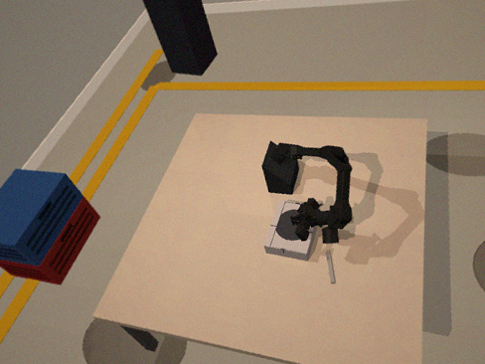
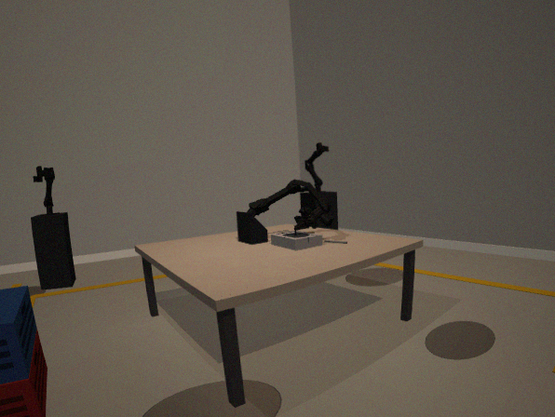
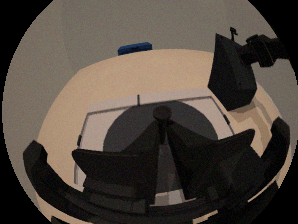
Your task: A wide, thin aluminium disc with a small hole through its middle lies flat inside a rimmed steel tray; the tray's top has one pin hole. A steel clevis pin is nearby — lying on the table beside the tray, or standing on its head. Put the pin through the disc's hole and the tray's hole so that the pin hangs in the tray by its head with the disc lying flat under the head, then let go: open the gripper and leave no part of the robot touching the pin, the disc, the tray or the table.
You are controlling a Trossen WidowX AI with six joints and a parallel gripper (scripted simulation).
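My gripper tip is 5 cm above the steel tray and 1 cm short of it. From my gripper tip the other things lie so: tiny grey piece: 17 cm behind, 8 cm below, 6 cm to the left; then wide flat disc: 3 cm below; then clevis pin: 1 cm below.
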